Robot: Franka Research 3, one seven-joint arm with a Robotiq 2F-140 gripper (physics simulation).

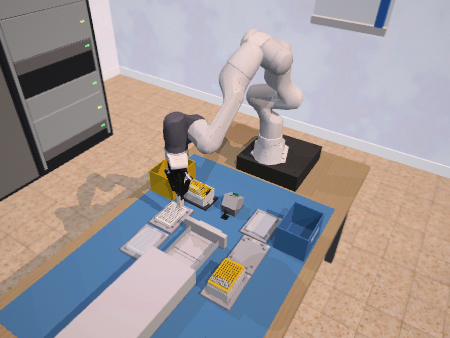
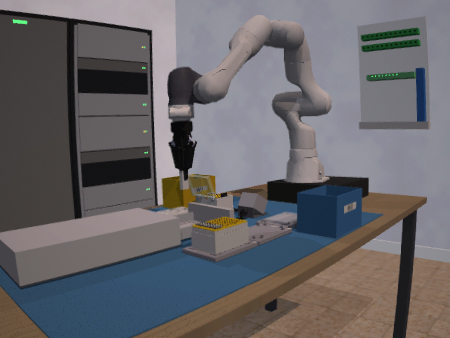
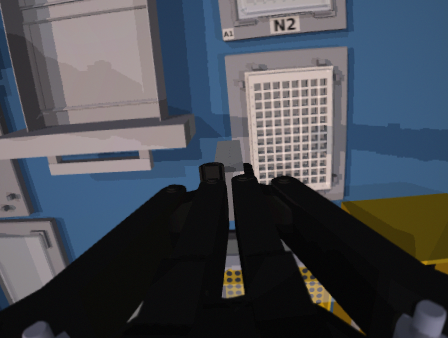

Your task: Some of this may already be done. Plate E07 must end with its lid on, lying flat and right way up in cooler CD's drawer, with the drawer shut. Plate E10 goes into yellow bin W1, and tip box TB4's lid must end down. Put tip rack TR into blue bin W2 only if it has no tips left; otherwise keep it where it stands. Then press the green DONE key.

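Note:
My gripper [image 1: 180, 204] [image 2: 184, 186] [image 3: 230, 158] is shut and empty, low beside the uncovered white plate [image 1: 170, 215] [image 3: 290, 130] on its holder. A lidded-looking plate [image 1: 145, 240] [image 3: 285, 6] lies at N2, another [image 1: 260, 224] [image 3: 22, 265] near the blue bin W2 [image 1: 286, 231] [image 2: 322, 215]. Their names are unreadable. Cooler CD's drawer [image 1: 202, 231] [image 3: 95, 140] stands open, its visible inside bare. Tip box TB4 [image 1: 200, 199] [image 3: 233, 284] has its clear lid [image 2: 201, 186] raised. Tip rack TR [image 1: 220, 290] [image 2: 220, 240] has a yellow and grey top; whether tips remain is unclear. The green DONE key [image 1: 235, 194] shows.
Yellow bin W1 [image 1: 159, 179] [image 2: 172, 192] [image 3: 395, 225] stands beside TB4; its contents are hidden. The white cooler body [image 1: 125, 295] [image 2: 90, 240] lies behind the drawer. A bare holder [image 1: 248, 254] adjoins TR. The key's grey box [image 1: 232, 203] [image 2: 252, 204] stands between TB4 and W2.

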